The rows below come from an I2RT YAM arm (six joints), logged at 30 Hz.
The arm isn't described. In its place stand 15 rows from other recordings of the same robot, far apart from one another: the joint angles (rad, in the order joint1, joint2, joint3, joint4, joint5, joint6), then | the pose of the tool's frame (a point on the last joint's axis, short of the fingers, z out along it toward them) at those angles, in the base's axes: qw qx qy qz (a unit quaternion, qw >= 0); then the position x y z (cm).
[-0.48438, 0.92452, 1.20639, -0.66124, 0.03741, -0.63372] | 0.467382, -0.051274, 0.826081, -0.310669, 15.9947, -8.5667, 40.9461
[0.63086, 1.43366, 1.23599, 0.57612, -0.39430, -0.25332] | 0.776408, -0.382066, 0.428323, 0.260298, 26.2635, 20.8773, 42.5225
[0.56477, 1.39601, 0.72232, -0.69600, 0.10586, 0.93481] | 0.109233, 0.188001, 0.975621, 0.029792, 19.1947, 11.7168, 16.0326
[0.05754, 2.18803, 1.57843, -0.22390, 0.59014, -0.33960] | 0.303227, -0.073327, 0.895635, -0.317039, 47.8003, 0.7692, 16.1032
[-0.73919, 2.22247, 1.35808, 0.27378, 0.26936, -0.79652] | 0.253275, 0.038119, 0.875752, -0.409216, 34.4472, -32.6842, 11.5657
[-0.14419, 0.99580, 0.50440, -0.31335, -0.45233, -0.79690] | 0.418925, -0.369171, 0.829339, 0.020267, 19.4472, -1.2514, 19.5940
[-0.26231, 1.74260, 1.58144, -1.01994, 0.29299, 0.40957] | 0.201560, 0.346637, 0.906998, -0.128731, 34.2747, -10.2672, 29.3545
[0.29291, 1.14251, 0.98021, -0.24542, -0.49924, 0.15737] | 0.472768, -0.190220, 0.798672, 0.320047, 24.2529, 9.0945, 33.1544
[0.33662, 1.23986, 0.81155, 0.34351, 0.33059, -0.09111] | 0.677095, -0.045394, 0.733482, -0.038559, 27.6872, 8.4646, 30.6880
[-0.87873, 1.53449, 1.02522, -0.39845, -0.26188, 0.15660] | 0.345517, 0.426968, 0.835652, 0.001491, 21.1486, -24.0723, 22.4847
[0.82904, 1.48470, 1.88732, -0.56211, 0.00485, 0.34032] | 0.541820, -0.182632, 0.738953, 0.356405, 20.7805, 22.6528, 51.0318
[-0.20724, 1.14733, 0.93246, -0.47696, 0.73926, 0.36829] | 0.421749, 0.386883, 0.765528, -0.293967, 23.0829, -7.3043, 29.6573
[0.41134, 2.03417, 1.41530, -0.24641, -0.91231, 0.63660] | 0.061730, -0.056536, 0.854239, 0.513097, 38.6976, 19.9529, 18.3488
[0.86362, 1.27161, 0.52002, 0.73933, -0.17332, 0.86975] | 0.406297, -0.058652, 0.708941, 0.573485, 17.1536, 21.0163, 24.0987
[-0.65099, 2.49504, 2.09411, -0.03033, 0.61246, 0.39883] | 0.478338, 0.543066, 0.613268, -0.316504, 44.3720, -36.3739, 18.9060
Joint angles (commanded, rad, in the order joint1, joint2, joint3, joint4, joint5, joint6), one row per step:
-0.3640 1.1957 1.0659 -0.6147 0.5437 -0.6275
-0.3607 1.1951 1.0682 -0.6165 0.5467 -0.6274
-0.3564 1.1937 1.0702 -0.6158 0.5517 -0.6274
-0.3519 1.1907 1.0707 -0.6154 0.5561 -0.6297
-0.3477 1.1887 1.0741 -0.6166 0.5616 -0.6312
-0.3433 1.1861 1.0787 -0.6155 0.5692 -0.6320
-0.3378 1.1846 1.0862 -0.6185 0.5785 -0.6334
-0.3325 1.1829 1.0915 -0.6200 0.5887 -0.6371
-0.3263 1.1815 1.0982 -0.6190 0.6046 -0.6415
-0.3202 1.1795 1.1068 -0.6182 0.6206 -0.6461
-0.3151 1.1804 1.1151 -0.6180 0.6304 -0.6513
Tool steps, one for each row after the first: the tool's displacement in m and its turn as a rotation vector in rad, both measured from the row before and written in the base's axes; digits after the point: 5 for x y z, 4 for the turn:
0.00014 0.00073 0.00079 -0.0022 -0.0004 0.0010
0.00019 0.00092 0.00109 -0.0046 -0.0027 0.0006
-0.00017 0.00112 0.00094 -0.0051 -0.0010 0.0026
-0.00004 0.00095 0.00155 -0.0055 -0.0016 0.0010
-0.00001 0.00093 0.00229 -0.0079 -0.0055 -0.0008
0.00009 0.00113 0.00269 -0.0084 -0.0026 -0.0007
0.00001 0.00107 0.00214 -0.0097 -0.0003 -0.0004
0.00019 0.00106 0.00280 -0.0145 -0.0020 -0.0035
0.00005 0.00108 0.00355 -0.0153 -0.0041 -0.0038
0.00063 0.00082 0.00266 -0.0104 -0.0014 0.0002

